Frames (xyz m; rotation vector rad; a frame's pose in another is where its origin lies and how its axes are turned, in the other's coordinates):
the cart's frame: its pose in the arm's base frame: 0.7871 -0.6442 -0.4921 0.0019 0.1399 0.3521
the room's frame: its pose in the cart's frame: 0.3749 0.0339 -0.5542 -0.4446 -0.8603 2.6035
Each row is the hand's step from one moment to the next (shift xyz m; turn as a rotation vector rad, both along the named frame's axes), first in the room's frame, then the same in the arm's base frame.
Working: the room's frame: its pose in the arm's base frame: 1.0479 -0.4959 -1.0911 -0.1136 -0.9665 2.9077

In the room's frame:
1: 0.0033 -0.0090 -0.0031 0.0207 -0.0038 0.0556
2: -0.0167 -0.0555 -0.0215 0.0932 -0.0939 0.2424
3: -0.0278 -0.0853 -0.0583 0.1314 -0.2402 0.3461
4: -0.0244 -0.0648 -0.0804 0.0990 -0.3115 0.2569
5: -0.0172 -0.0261 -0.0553 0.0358 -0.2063 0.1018
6: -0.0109 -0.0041 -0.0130 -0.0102 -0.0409 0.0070
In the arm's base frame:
1: -0.0026 0.0093 0.0028 -0.0256 -0.0280 0.0457
2: 0.0213 0.0555 0.0169 -0.1109 -0.0602 0.2456
3: 0.0372 0.1001 0.0059 -0.1516 -0.0013 0.4144
4: 0.0349 0.0972 -0.0242 -0.1076 0.1055 0.3874
5: 0.0236 0.0521 -0.0277 -0.0352 0.1077 0.2034
6: 0.0123 0.0100 -0.0074 0.0115 0.0275 0.0306

